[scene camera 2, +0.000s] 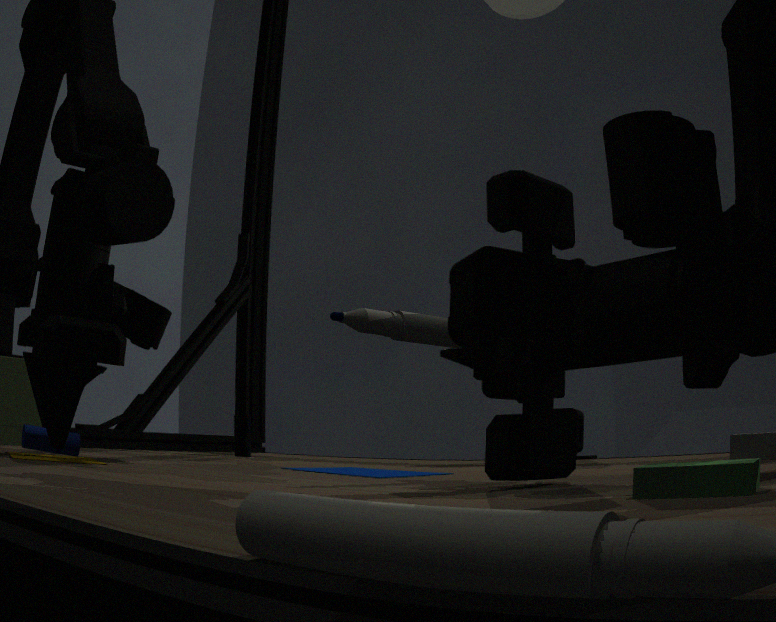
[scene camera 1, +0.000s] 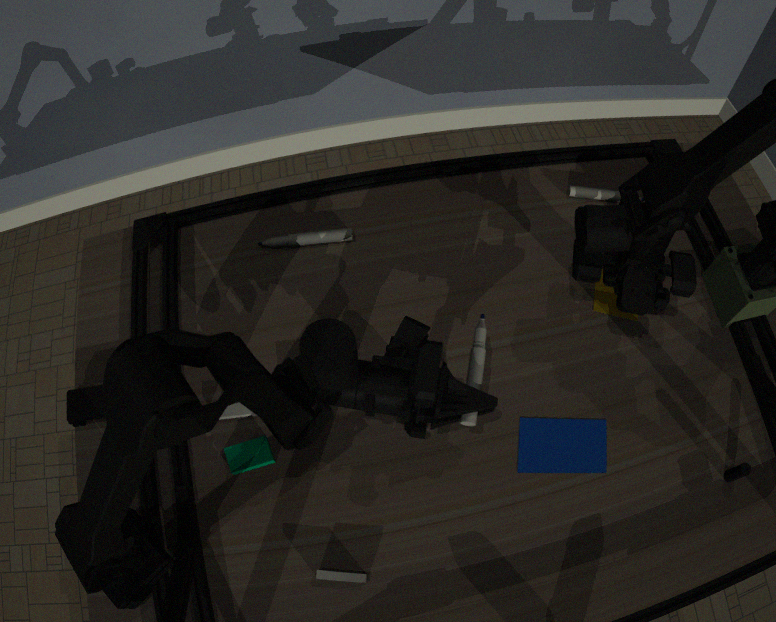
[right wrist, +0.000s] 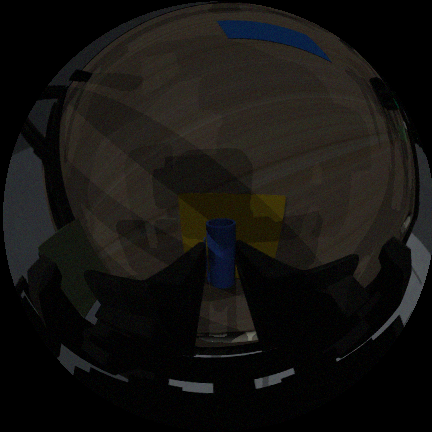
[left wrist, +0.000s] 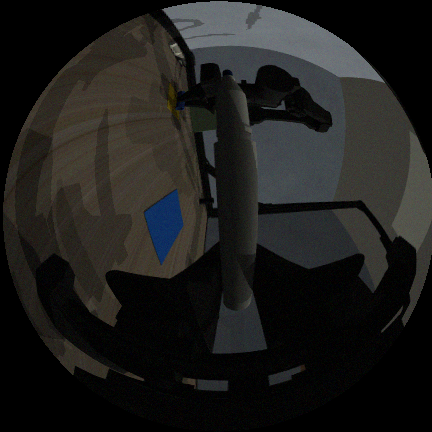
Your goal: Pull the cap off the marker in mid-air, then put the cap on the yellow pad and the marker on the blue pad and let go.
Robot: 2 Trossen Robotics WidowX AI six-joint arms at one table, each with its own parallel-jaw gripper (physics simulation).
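Frame: origin at the left arm's base, x right, y down, z ahead, level; centimetres.
Seen in the pictures: left gripper, fingertip midpoint: (scene camera 2: 445, 341) (scene camera 1: 496, 405) (left wrist: 234, 245); right gripper, fingertip midpoint: (scene camera 2: 55, 446) (right wrist: 219, 246) (left wrist: 178, 102); left arm's base, origin of the base link: (scene camera 1: 117, 556); right arm's base, origin of the base link: (scene camera 1: 758, 270).
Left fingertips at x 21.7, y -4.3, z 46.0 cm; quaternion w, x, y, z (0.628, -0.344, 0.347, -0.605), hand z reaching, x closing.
Note:
Pixels of each thing's top centre, then the offset from my left fingertips to it.
- white marker, middle of its top: (left wrist: 258, 191) (scene camera 2: 424, 313) (scene camera 1: 477, 364) dx -4.7, dy -1.1, dz +2.1 cm
- blue cap, middle of its top: (right wrist: 218, 265) (scene camera 2: 50, 426) (left wrist: 185, 99) dx +4.4, dy +7.1, dz +30.0 cm
- yellow pad, middle of its top: (scene camera 2: 54, 457) (right wrist: 230, 242) (scene camera 1: 617, 293) (left wrist: 173, 100) dx +3.9, dy +9.6, dz +29.4 cm
- blue pad, middle of its top: (scene camera 2: 363, 471) (scene camera 1: 564, 445) (left wrist: 168, 220) dx +10.3, dy +9.6, dz +4.8 cm
- loose pen, middle of its top: (scene camera 2: 506, 509) (scene camera 1: 303, 235) dx -37.3, dy +7.7, dz +5.1 cm
- white piece, middle of its top: (scene camera 1: 609, 191) (right wrist: 237, 341) (left wrist: 182, 54) dx -6.5, dy +7.7, dz +44.7 cm
- white bar, middle of its top: (scene camera 2: 763, 432) (scene camera 1: 340, 576) dx -0.4, dy +7.4, dz -26.9 cm
My left gripper (scene camera 1: 482, 401) (left wrist: 234, 245) is shut on the white marker (scene camera 1: 476, 362) (scene camera 2: 414, 325) (left wrist: 236, 195), holding it in the air, uncapped, with its dark blue tip showing. My right gripper (scene camera 2: 59, 445) (right wrist: 219, 246) points down and is shut on the blue cap (scene camera 2: 38, 438) (left wrist: 180, 100) (right wrist: 221, 260). The cap is low at the yellow pad (scene camera 1: 607, 301) (scene camera 2: 90, 460) (left wrist: 171, 98) (right wrist: 267, 215); whether it touches is unclear. In scene camera 1 the right arm hides the cap and part of that pad. The blue pad (scene camera 1: 562, 445) (scene camera 2: 369, 472) (left wrist: 165, 225) (right wrist: 270, 34) lies flat.
A loose pen (scene camera 1: 317, 237) lies at the upper left; a white piece (scene camera 1: 592, 193) lies near the right arm. A green block (scene camera 1: 249, 454) (scene camera 2: 696, 479) and a white bar (scene camera 1: 341, 575) lie lower left. A pale green box (scene camera 1: 738, 294) (right wrist: 70, 265) stands near the yellow pad.

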